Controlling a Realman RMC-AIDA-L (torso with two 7-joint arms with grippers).
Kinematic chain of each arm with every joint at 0, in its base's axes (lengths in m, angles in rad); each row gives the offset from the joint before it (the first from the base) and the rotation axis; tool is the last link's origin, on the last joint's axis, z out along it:
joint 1: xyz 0 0 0.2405 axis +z
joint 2: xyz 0 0 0 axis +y
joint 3: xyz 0 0 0.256 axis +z
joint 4: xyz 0 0 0 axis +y
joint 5: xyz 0 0 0.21 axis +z
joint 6: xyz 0 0 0 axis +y
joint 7: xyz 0 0 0.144 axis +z
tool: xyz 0 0 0
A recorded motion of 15 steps. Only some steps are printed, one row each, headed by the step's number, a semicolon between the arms.
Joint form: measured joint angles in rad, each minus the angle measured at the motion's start. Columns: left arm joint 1, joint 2, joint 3, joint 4, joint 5, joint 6, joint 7; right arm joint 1, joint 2, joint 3, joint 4, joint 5, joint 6, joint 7.
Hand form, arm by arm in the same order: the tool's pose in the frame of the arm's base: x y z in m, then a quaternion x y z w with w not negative. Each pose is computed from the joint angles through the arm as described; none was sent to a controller.
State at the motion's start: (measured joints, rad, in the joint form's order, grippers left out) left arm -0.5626 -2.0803 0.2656 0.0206 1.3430 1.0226 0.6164; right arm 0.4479 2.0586 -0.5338 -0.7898 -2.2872 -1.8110 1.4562
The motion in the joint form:
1: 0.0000 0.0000 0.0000 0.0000 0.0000 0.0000 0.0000; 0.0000 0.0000 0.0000 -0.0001 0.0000 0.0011 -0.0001
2: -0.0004 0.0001 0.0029 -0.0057 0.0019 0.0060 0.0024; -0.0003 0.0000 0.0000 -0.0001 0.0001 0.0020 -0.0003
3: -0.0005 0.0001 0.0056 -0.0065 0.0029 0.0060 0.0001; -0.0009 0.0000 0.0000 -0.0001 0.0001 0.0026 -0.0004
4: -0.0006 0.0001 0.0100 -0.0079 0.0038 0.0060 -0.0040; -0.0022 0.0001 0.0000 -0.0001 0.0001 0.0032 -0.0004
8: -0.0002 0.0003 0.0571 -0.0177 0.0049 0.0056 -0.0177; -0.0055 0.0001 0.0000 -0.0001 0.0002 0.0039 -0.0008
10: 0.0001 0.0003 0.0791 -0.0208 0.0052 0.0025 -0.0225; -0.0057 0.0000 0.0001 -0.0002 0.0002 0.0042 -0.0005
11: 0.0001 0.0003 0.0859 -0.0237 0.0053 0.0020 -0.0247; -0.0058 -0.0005 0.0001 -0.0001 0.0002 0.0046 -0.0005
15: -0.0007 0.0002 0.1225 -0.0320 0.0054 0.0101 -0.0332; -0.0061 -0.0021 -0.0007 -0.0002 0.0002 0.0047 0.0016
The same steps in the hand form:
1: -0.3332 0.3571 -0.0222 -0.78884 0.11579 0.03544 0.60255; 0.3010 0.2794 0.0303 -0.94692 0.26430 0.17150 0.06380
2: -0.3317 0.3564 -0.0238 -0.78981 0.11836 0.03243 0.60095; 0.3012 0.2794 0.0303 -0.94688 0.26442 0.17136 0.06428
3: -0.3315 0.3562 -0.0244 -0.79080 0.11852 0.03149 0.59967; 0.3014 0.2793 0.0303 -0.94680 0.26471 0.17123 0.06461
4: -0.3311 0.3559 -0.0253 -0.79231 0.11833 0.02984 0.59779; 0.3018 0.2790 0.0303 -0.94661 0.26538 0.17111 0.06496
8: -0.3286 0.3527 -0.0329 -0.80403 0.12608 0.02352 0.58060; 0.3027 0.2781 0.0303 -0.94620 0.26680 0.17091 0.06562
10: -0.3280 0.3512 -0.0362 -0.80941 0.12986 0.02260 0.57226; 0.3028 0.2781 0.0303 -0.94613 0.26705 0.17082 0.06585
11: -0.3277 0.3505 -0.0377 -0.81144 0.13027 0.02147 0.56933; 0.3030 0.2781 0.0305 -0.94613 0.26713 0.17058 0.06617
15: -0.3246 0.3478 -0.0433 -0.81878 0.13875 0.01390 0.55691; 0.3034 0.2782 0.0311 -0.94602 0.26800 0.16979 0.06631

